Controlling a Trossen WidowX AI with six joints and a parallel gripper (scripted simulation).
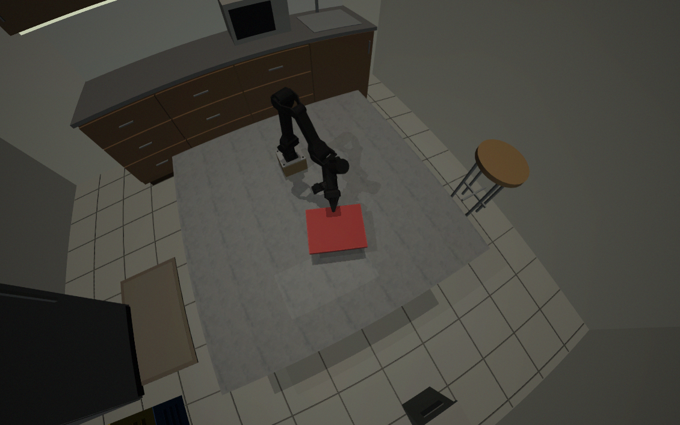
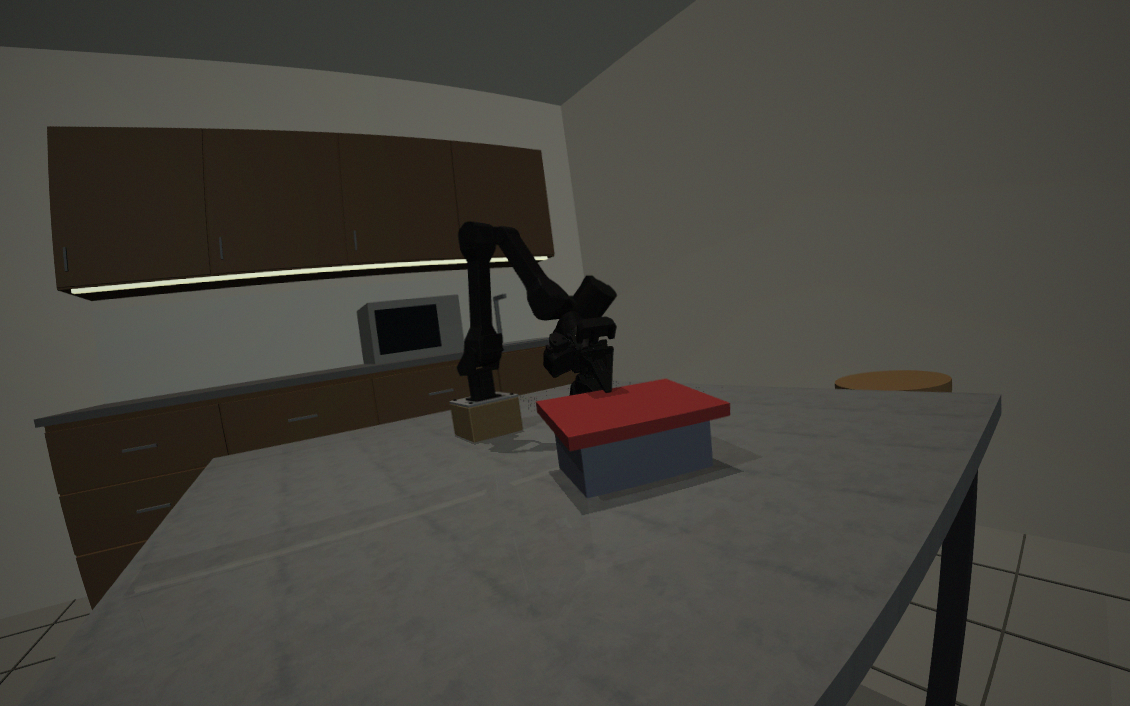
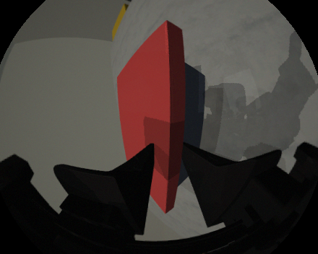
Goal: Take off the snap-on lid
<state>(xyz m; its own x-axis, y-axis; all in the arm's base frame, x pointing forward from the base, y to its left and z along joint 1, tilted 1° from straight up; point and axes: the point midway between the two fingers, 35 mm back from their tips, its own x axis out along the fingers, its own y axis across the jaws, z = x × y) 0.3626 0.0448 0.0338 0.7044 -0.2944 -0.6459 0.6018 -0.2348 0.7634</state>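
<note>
My gripper tip is now 7 cm short of the red lid and 3 cm to the left of it. The rest, counted from my gripper tip: storage box 7 cm ahead, 5 cm below, 3 cm to the right.
</note>
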